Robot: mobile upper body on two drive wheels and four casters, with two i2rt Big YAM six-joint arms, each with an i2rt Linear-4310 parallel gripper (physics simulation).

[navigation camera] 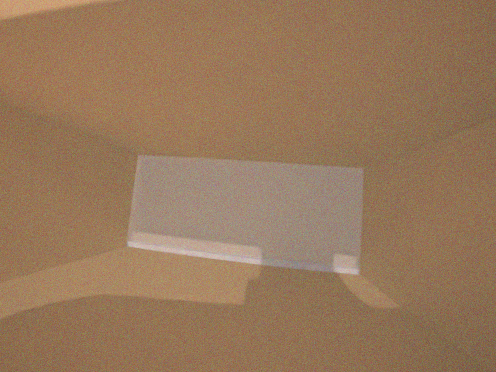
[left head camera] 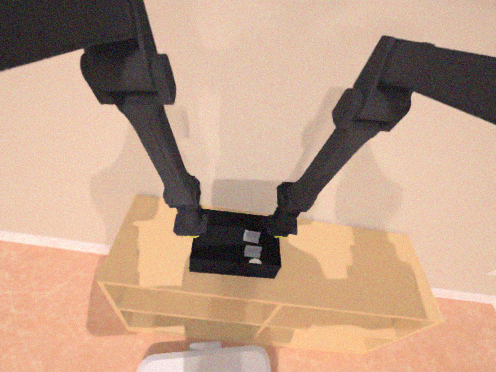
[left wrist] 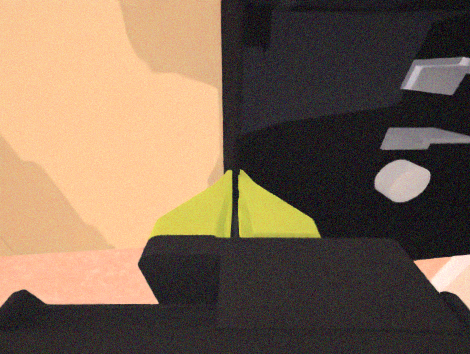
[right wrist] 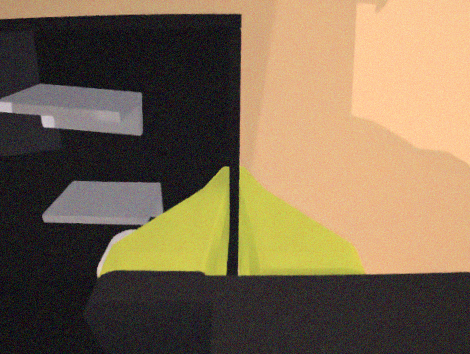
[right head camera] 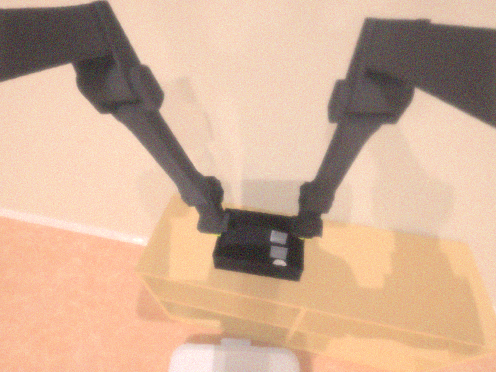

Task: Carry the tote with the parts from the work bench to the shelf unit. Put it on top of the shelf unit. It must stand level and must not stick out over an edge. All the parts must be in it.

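Frame: origin at the left arm's base, x ahead, y left, z up, level; metres.
Where they show: left gripper, fingertip midpoint: [left head camera: 194, 236] [left wrist: 235, 177] [right head camera: 219, 234]; right gripper, fingertip midpoint: [left head camera: 275, 236] [right wrist: 233, 178] [right head camera: 302, 238].
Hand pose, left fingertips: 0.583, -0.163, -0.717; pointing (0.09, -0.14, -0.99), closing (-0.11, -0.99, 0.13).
Things, the pixels of their centre, and the offset from my left fingertips, as dx, dy, dz.
- black tote, body centre: [left wrist: 391, 142] [right head camera: 260, 243] [left head camera: 235, 243] -0.009, -0.147, -0.032
- pale round part, body centre: [left wrist: 400, 181] [left head camera: 254, 266] -0.083, -0.215, -0.068
The black tote [left head camera: 235, 247] is over the top of the tan shelf unit [left head camera: 328, 284], left of its middle and back from the front edge; I cannot tell if it rests on the top. It looks level. Two grey blocks [left head camera: 252, 236] [left head camera: 253, 251] and a pale round part [left head camera: 255, 261] lie inside at its right. My left gripper [left head camera: 193, 234] is shut on the tote's left wall, which runs between the yellow-green fingers in the left wrist view [left wrist: 234, 175]. My right gripper [left head camera: 280, 234] is shut on the right wall, as the right wrist view [right wrist: 233, 172] shows.
The shelf unit stands against a cream wall, with open compartments below its top. My grey base [left head camera: 206, 358] is close in front of it on the peach floor. The navigation view shows only a grey panel [navigation camera: 246, 214] against a brown surface.
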